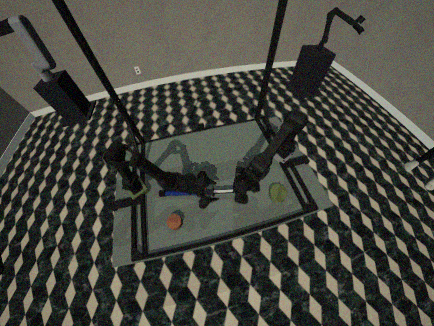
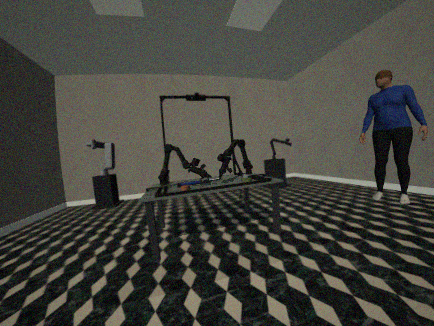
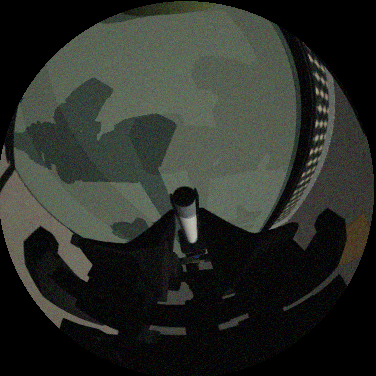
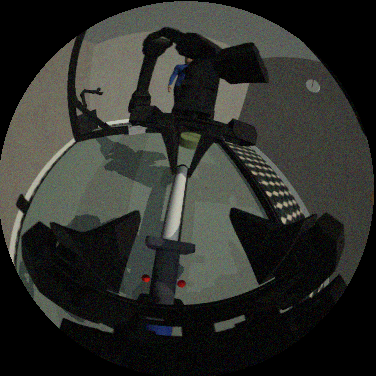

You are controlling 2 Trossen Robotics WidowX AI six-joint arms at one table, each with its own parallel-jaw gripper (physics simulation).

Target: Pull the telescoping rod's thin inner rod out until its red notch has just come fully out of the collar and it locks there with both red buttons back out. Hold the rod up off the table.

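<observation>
The telescoping rod lies level across the middle of the table. It has a blue outer tube, a dark grey collar and a white inner rod. Both red buttons stand out beside the collar. I see no red notch. My left gripper is shut on the white inner rod near its black end cap. My right gripper is wide open, its fingers either side of the collar and not touching it. The rod's shadow is offset, so it seems to be off the table.
An orange disc lies at the front left and a green disc at the right, close behind the left gripper. Black frame rails run along the table edges. A person in blue stands far off.
</observation>
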